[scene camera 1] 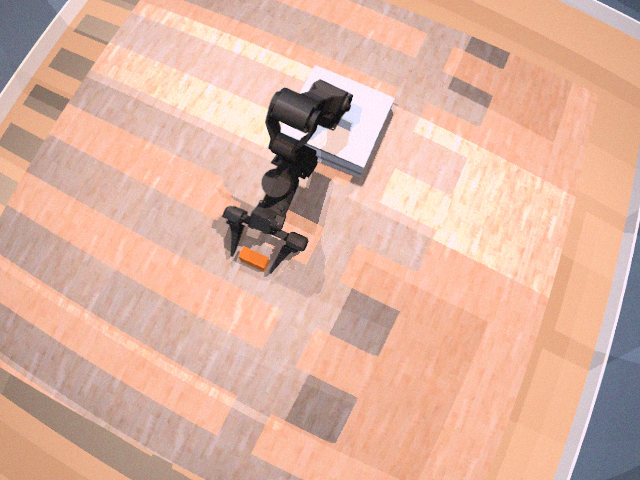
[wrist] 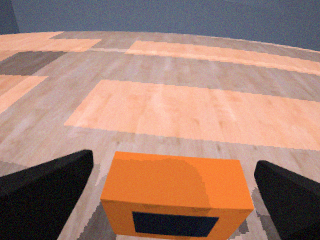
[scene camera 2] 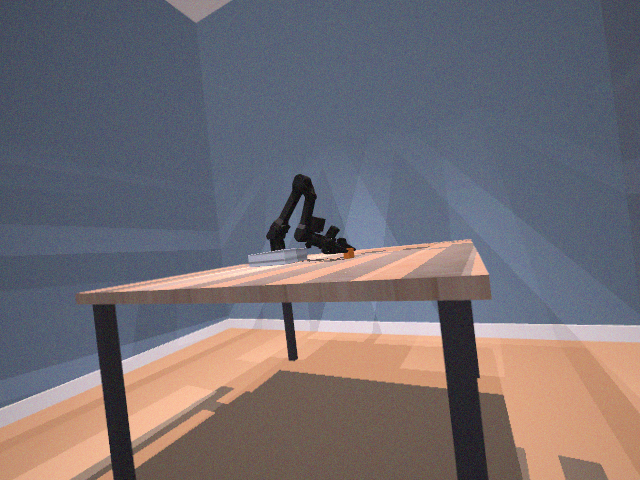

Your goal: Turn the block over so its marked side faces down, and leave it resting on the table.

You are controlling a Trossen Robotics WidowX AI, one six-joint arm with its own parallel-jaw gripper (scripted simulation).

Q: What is my gripper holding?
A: Nothing.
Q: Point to an orange block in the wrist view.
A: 140,189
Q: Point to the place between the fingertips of my gripper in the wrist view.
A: At 174,163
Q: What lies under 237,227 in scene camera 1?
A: My gripper.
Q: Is my gripper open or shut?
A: Open.
